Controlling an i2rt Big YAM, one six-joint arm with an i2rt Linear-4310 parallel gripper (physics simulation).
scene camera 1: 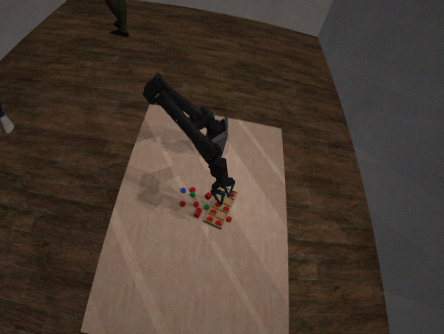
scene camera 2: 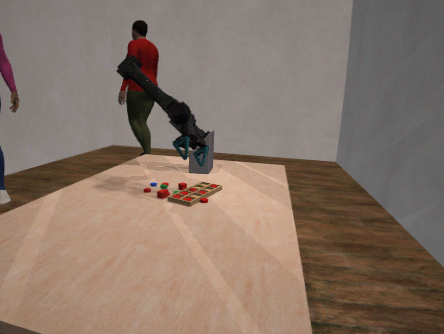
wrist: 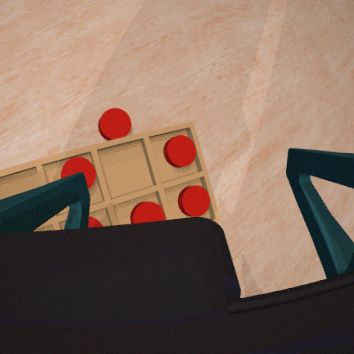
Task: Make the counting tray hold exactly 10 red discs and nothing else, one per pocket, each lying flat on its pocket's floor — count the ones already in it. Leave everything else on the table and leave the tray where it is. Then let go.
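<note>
The wooden counting tray (scene camera 1: 212, 226) (scene camera 2: 180, 201) (wrist: 125, 170) has two rows of pockets; several hold a red disc, such as the corner one (wrist: 180, 151). In the wrist view, the pocket beside that disc in the far row is empty. A loose red disc (scene camera 1: 229, 219) (scene camera 2: 204, 200) (wrist: 115, 124) lies on the table just outside the tray's long side, close to that empty pocket. My gripper (scene camera 1: 226, 199) (scene camera 2: 194, 161) (wrist: 188, 172) is open and empty, above the tray. The gripper body hides part of the tray in the wrist view.
On the tray's other side lie red cubes (scene camera 1: 208, 195) (scene camera 2: 163, 194), green discs (scene camera 1: 206, 207) (scene camera 2: 164, 186), a blue disc (scene camera 1: 183, 190) (scene camera 2: 153, 184) and several loose red discs, one (scene camera 1: 182, 203) (scene camera 2: 147, 190) farther out. A grey block (scene camera 2: 201, 162) stands behind the gripper.
</note>
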